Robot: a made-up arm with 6 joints.
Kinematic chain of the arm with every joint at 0, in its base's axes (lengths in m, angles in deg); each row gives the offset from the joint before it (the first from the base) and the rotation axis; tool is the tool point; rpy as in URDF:
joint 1: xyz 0 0 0.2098 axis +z
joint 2: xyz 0 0 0 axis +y
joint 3: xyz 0.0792 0 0.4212 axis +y
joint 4: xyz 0.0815 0 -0.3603 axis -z
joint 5: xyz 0 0 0 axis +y
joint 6: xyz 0.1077 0 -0.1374 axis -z
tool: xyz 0 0 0 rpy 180 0 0
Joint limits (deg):
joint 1: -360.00..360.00
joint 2: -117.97..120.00
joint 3: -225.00..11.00
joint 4: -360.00..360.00
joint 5: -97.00..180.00
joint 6: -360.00..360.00
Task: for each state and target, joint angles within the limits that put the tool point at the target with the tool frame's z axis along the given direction. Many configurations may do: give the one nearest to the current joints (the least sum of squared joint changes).
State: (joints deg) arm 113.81 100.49 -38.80 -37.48 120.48 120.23
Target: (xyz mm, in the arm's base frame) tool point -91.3 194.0 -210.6 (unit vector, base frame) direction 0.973 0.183 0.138
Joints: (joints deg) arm 139.89 77.66 -48.16 -51.36 79.15 120.23
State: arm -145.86 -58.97 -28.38 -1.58 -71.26 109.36
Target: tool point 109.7 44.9 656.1 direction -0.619 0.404 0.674
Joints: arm -197.24 -89.61 -22.04 29.07 -24.61 109.36
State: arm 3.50 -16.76 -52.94 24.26 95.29 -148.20
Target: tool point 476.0 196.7 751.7 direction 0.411 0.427 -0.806
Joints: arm 19.44 -7.78 -96.49 16.26 71.67 -148.20
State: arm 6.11 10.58 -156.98 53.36 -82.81 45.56
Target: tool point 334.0 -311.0 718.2 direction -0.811 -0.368 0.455
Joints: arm -31.38 46.27 -173.75 47.89 -96.92 45.56
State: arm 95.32 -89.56 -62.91 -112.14 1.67 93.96
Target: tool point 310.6 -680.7 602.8 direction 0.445 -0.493 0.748
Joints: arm 119.40 -102.56 -111.79 -127.82 10.62 93.96
